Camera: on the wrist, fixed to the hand. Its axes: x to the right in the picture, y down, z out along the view.
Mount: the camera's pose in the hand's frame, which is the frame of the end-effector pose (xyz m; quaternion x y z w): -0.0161 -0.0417 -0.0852 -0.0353 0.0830 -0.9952 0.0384
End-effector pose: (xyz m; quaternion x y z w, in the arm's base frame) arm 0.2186 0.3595 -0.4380 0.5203 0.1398 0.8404 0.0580
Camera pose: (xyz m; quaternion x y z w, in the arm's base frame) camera 0.1480 0.3805 -0.4999 -0.1910 0.4983 0.0227 0.8454
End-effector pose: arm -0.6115 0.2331 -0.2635 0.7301 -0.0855 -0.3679 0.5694
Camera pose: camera -0.5812 0.3214 -0.2868 -0.1236 -0.7836 0.5232 0.3114
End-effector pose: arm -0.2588 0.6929 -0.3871 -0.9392 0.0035 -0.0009 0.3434
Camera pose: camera -0.2750 0.6699 -0.2951 0.0516 0.9060 0.4196 0.0212
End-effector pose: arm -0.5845 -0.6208 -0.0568 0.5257 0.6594 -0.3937 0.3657
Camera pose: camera -0.6284 -0.5560 -0.0008 0.6163 -0.5928 0.3122 0.4140
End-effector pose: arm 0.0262 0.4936 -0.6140 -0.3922 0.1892 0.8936 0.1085
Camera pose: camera 0.1075 0.4945 -0.6655 -0.2814 -0.4056 -0.0995 0.8640
